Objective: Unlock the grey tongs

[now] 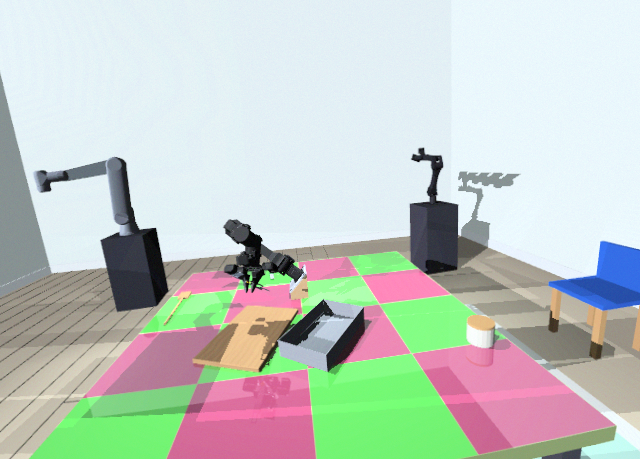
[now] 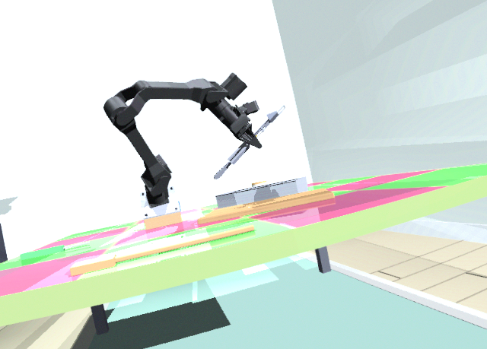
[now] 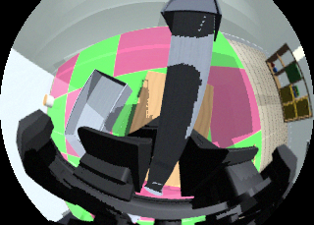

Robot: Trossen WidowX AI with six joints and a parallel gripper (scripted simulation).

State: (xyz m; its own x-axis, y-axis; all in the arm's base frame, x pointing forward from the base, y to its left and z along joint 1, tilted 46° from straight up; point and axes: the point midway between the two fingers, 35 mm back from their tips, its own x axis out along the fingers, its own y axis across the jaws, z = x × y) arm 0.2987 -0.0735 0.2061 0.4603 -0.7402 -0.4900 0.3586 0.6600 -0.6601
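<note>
Right now my gripper tip is 20 mm past the wooden board, 10 mm to the left of it and 170 mm above it. Round my gripper tip: tan lid: 250 mm ahead, 720 mm to the left, 140 mm below; then roasting tin: 70 mm ahead, 250 mm to the left, 150 mm below.
</note>
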